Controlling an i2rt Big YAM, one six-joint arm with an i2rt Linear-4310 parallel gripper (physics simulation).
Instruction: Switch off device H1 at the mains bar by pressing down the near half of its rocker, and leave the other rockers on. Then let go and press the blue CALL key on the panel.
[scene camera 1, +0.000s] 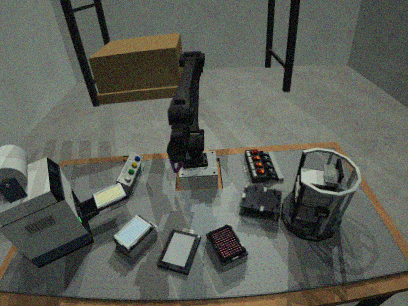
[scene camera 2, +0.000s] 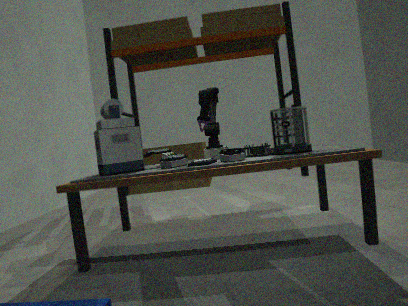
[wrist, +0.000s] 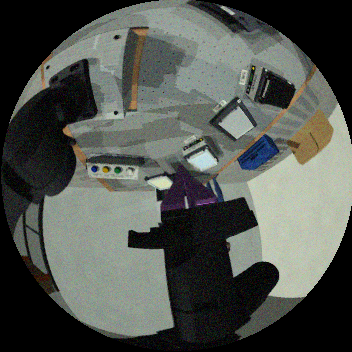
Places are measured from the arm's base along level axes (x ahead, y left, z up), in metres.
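Pixels of known places: gripper, between the fingertips: (scene camera 1: 175, 172) (scene camera 2: 201, 131) (wrist: 180, 167); arm's base, origin of its link: (scene camera 1: 195, 161) (scene camera 2: 214, 147) (wrist: 73, 92).
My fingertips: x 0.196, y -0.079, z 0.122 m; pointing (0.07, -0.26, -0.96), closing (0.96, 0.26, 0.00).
Observation:
Ahead of a thing's pixels: the offset from my fingertips to its top centre. "spot": to the spot under its first point.
The mains bar @(spot: dz -0.148, dx -0.107, dy +0.398 m) (scene camera 1: 263, 169) stands at the back right in scene camera 1. Its farthest rocker @(dz -0.146, dx -0.256, dy +0.391 m) (scene camera 1: 254, 151) looks dark red; the other three glow orange. Its label cannot be read. The white key panel @(dz -0.115, dx -0.215, dy -0.258 m) (scene camera 1: 126, 176) (wrist: 112, 175) lies at the back left, with the blue key @(dz -0.124, dx -0.284, dy -0.222 m) (scene camera 1: 137, 158) (wrist: 94, 169) at its far end beside yellow, green and white keys. My gripper (scene camera 1: 176, 166) (scene camera 2: 201, 127) (wrist: 180, 167), with purple fingers, is shut and empty. It hangs above the table near the arm's base, between panel and mains bar, touching neither. The mains bar cannot be made out in the wrist view.
A printer-like machine @(dz +0.257, dx +0.121, dy -0.535 m) (scene camera 1: 47, 227) stands at the left, its pale plate @(dz -0.085, dx +0.000, dy -0.302 m) (scene camera 1: 109, 195) near the panel. A lit-top box @(dz -0.130, dx +0.162, dy -0.189 m) (scene camera 1: 134, 233), a flat tablet @(dz -0.174, dx +0.234, dy -0.014 m) (scene camera 1: 180, 251) and a red-dotted block @(dz -0.130, dx +0.252, dy +0.161 m) (scene camera 1: 227, 244) lie at the front. A dark box @(dz -0.123, dx +0.067, dy +0.339 m) (scene camera 1: 260, 201) and a clear-walled cylinder (scene camera 1: 351, 200) stand right.

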